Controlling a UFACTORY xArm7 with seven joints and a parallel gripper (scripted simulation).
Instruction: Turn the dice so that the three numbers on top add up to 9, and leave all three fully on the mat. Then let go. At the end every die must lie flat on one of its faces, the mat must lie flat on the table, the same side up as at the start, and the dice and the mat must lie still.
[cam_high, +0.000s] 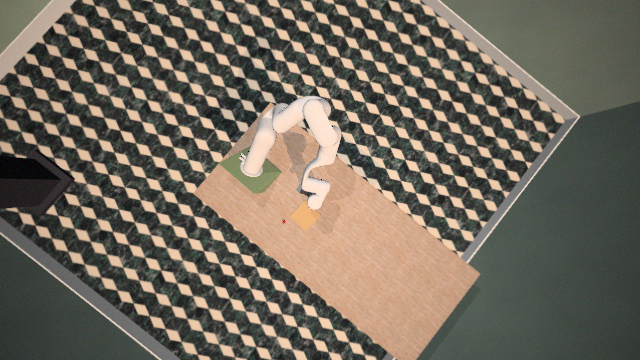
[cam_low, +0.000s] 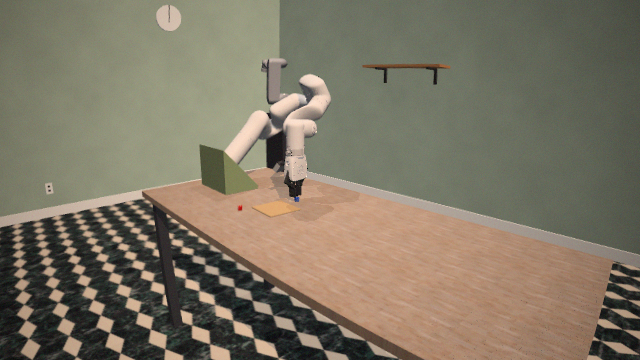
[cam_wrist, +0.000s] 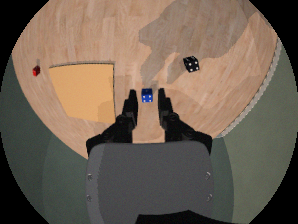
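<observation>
Now: the blue die 10 mm ahead of my hand and 30 mm below it. From my hand the other things lie so: black die (50 mm behind, 50 mm to the left, 30 mm below); then tan mat (30 mm ahead, 120 mm to the right, 40 mm below); then red die (60 mm behind, 240 mm to the right, 30 mm below).
</observation>
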